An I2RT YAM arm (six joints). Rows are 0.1 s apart.
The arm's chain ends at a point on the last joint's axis. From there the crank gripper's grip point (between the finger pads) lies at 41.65 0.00 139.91 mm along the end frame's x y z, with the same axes.
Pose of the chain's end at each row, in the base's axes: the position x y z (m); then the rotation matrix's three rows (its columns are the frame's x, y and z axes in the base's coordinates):
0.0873 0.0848 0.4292; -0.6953 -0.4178 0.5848; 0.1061 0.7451 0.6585; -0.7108 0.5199 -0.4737
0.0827 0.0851 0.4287; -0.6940 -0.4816 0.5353; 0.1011 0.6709 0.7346; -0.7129 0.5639 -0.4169
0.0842 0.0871 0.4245; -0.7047 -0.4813 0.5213; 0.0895 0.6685 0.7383; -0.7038 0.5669 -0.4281
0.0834 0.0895 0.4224; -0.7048 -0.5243 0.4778; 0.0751 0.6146 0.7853; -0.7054 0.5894 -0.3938
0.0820 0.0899 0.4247; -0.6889 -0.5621 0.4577; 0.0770 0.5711 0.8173; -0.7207 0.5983 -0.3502
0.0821 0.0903 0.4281; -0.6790 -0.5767 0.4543; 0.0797 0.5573 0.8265; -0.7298 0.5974 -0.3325
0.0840 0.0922 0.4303; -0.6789 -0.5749 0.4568; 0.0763 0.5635 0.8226; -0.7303 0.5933 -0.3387
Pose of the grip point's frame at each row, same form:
0.1402 0.1813 0.3333; -0.6953 -0.4178 0.5848; 0.1061 0.7451 0.6585; -0.7108 0.5199 -0.4737
0.1287 0.1921 0.3407; -0.6940 -0.4816 0.5353; 0.1011 0.6709 0.7346; -0.7129 0.5639 -0.4169
0.1278 0.1941 0.3353; -0.7047 -0.4813 0.5213; 0.0895 0.6685 0.7383; -0.7038 0.5669 -0.4281
0.1209 0.2025 0.3379; -0.7048 -0.5243 0.4778; 0.0751 0.6146 0.7853; -0.7054 0.5894 -0.3938
0.1173 0.2075 0.3457; -0.6889 -0.5621 0.4577; 0.0770 0.5711 0.8173; -0.7207 0.5983 -0.3502
0.1174 0.2093 0.3512; -0.6790 -0.5767 0.4543; 0.0797 0.5573 0.8265; -0.7298 0.5974 -0.3325
0.1196 0.2105 0.3525; -0.6789 -0.5749 0.4568; 0.0763 0.5635 0.8226; -0.7303 0.5933 -0.3387

